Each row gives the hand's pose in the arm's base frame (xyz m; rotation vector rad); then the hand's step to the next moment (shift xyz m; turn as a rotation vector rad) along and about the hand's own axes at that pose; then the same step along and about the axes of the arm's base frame.
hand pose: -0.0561 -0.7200 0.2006 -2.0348 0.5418 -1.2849
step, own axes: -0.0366 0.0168 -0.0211 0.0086 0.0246 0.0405
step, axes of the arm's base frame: -0.0348 0.0055 -0.0288 0.0403 -0.0100 -0.0243
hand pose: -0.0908 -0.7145 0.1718 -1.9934 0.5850 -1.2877
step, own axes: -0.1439 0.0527 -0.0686 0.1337 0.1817 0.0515
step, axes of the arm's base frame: -0.1217 0.0426 -0.1075 0.1004 -0.1967 -0.0689
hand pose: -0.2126 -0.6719 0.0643 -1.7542 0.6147 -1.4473
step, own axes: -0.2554 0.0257 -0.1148 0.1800 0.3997 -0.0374
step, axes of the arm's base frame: -0.1694 0.1515 -0.1657 0.0482 -0.3835 -0.2102
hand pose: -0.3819 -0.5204 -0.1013 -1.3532 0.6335 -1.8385
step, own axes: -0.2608 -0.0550 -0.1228 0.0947 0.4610 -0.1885
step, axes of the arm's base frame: -0.0910 0.2370 -0.1472 -0.0645 -0.3577 -0.3534
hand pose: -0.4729 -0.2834 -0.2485 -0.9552 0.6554 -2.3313
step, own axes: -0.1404 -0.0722 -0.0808 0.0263 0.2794 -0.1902
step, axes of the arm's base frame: 0.0049 0.1607 -0.0748 -0.0764 -0.1796 -0.2772
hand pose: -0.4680 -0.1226 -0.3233 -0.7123 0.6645 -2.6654
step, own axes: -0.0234 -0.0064 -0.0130 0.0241 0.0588 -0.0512
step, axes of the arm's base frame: 0.0115 0.0193 -0.0159 -0.0374 -0.0412 -0.0597
